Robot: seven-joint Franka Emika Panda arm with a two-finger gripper.
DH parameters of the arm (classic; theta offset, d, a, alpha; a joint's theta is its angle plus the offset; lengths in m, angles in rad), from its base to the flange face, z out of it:
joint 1: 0 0.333 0 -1.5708
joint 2: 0 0 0 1.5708
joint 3: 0 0.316 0.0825 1.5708
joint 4: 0 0 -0.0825 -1.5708
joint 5: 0 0.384 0 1.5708
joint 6: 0 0 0.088 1.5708
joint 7: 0 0.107 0 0
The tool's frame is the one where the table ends.
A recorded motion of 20 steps. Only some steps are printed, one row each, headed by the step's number.
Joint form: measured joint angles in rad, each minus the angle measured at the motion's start. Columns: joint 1, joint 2, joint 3, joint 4, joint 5, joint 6, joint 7.
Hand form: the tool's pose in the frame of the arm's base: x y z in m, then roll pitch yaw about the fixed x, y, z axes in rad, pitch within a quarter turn. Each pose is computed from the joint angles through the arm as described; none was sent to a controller.
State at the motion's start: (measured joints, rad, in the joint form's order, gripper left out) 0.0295 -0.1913 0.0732 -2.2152 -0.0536 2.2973 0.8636
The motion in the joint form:
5: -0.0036 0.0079 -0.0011 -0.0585 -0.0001 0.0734 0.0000
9: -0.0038 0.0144 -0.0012 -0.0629 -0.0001 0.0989 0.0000
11: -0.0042 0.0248 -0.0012 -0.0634 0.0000 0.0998 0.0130
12: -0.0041 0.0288 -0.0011 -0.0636 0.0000 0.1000 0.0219
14: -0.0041 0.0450 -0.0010 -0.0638 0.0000 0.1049 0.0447
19: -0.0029 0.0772 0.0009 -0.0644 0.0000 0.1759 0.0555
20: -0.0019 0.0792 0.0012 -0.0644 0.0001 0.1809 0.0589
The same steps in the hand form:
5: 0.5095 0.0506 0.4610 -2.9661 -0.2259 -0.7517
9: 0.5114 0.0507 0.4585 -2.9541 -0.2346 -0.7532
11: 0.5127 0.0506 0.4530 -2.9582 -0.2250 -0.7651
12: 0.5131 0.0507 0.4509 -2.9592 -0.2206 -0.7733
14: 0.5153 0.0508 0.4430 -2.9625 -0.2082 -0.7941
19: 0.5238 0.0537 0.4340 -2.9270 -0.2266 -0.8052
20: 0.5243 0.0545 0.4336 -2.9236 -0.2275 -0.8077

